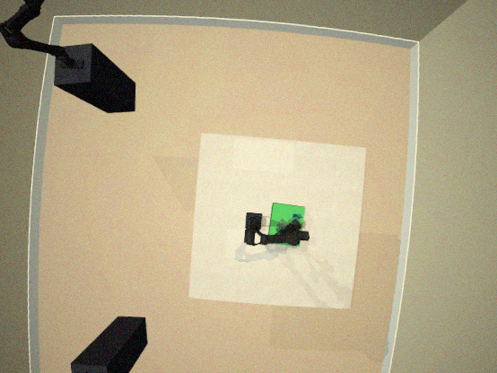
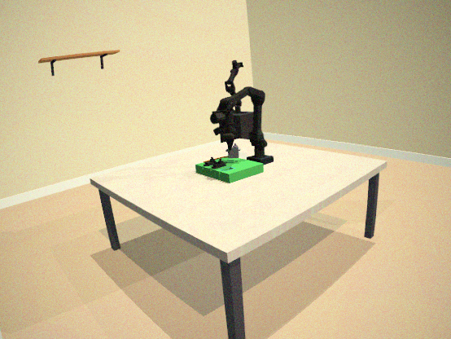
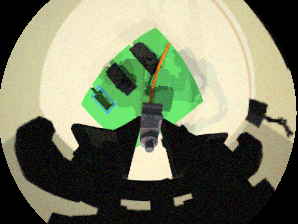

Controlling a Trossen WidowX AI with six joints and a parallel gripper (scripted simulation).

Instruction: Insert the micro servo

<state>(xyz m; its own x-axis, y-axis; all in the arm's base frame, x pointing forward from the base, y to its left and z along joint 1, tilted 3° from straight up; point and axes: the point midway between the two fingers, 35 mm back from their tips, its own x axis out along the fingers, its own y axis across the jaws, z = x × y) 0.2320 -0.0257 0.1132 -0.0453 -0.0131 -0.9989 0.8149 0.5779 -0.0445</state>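
Right now the green deck is 1 cm behind my gripper tip, 1 cm to the left of it and 10 cm below it.
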